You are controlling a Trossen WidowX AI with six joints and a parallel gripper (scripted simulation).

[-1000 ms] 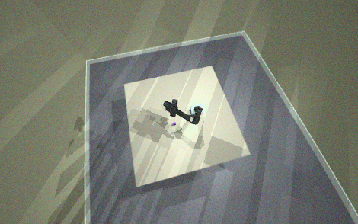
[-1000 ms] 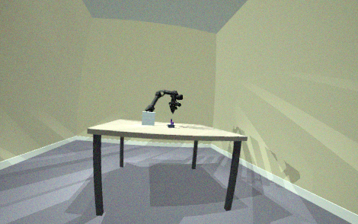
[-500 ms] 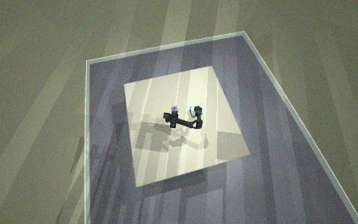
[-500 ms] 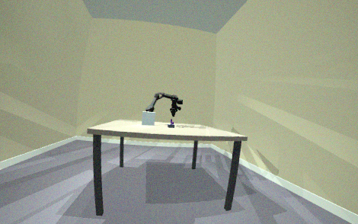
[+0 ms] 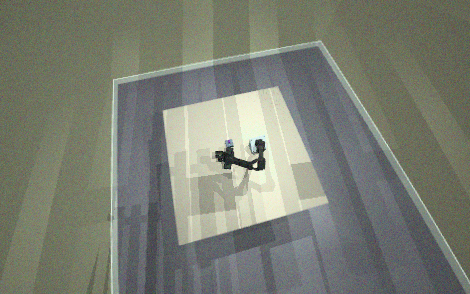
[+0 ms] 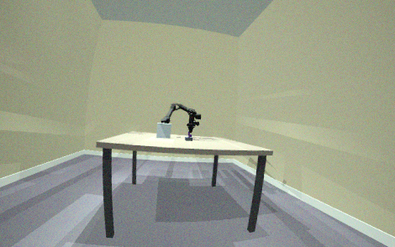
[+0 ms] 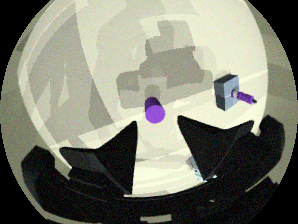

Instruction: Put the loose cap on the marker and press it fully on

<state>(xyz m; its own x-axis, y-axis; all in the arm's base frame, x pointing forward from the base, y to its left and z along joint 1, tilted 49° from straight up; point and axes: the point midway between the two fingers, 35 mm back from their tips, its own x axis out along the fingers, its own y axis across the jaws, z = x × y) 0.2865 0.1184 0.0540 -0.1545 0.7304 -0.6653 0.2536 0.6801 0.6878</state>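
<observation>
Right now the dark holder block is 190 mm to the right of my gripper tip, 50 mm below it and 30 mm behind it.
</observation>
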